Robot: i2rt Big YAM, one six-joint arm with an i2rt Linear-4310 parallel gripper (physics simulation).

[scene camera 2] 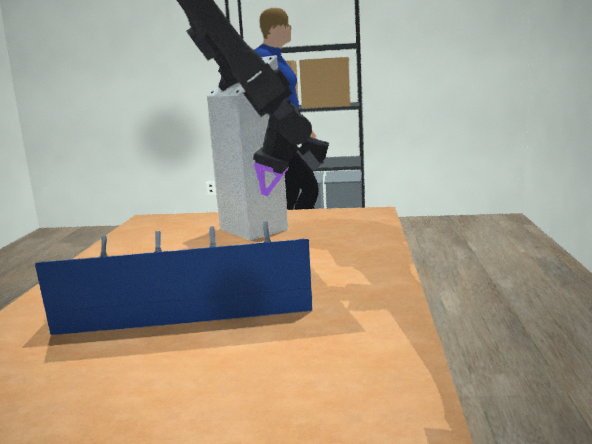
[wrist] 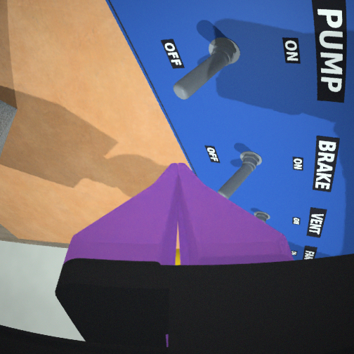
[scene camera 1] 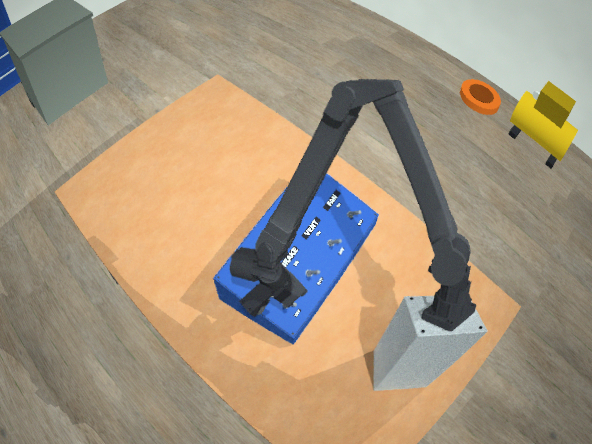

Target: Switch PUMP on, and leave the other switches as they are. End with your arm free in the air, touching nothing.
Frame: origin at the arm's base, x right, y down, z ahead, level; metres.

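Where they show: gripper, fingertip midpoint: (scene camera 2: 264,195) (scene camera 1: 294,294); arm's base at its link origin: (scene camera 1: 449,314).
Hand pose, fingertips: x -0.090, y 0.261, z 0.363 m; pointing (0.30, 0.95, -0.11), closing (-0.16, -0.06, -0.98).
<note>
Each offset is from my fingertips to the top centre of the thing. Level surfaces: height alone.
The blue switch box (scene camera 1: 320,255) (scene camera 2: 150,295) (wrist: 270,125) lies on the mat. The PUMP lever @(dx +0.001, dy +0.060, dz +0.011 m) (scene camera 2: 266,232) (wrist: 204,73) leans toward its OFF label; the hand partly hides it in scene camera 1. The BRAKE lever @(dx +0.119, dy +0.060, dz +0.031 m) (scene camera 1: 313,273) (scene camera 2: 212,237) (wrist: 237,175) and VENT lever @(dx +0.237, dy +0.060, dz +0.051 m) (scene camera 1: 334,243) (scene camera 2: 158,241) also lean to OFF. The FAN lever @(dx +0.356, dy +0.060, dz +0.071 m) (scene camera 1: 354,214) (scene camera 2: 103,246) appears to lean the same way. My gripper (scene camera 2: 266,193) (wrist: 177,174) is shut and empty, its purple tips in the air above the PUMP end of the box, apart from the levers. Its tips are hidden in scene camera 1.
The arm's grey pedestal (scene camera 1: 425,350) (scene camera 2: 232,165) stands on the orange mat @(dy +0.185 m) (scene camera 1: 165,150) (scene camera 2: 225,390). A person (scene camera 2: 274,30) stands behind it near a shelf rack (scene camera 2: 359,125). A grey cabinet (scene camera 1: 65,65), an orange ring (scene camera 1: 467,102) and a yellow tank (scene camera 1: 540,127) stand beyond the mat.
</note>
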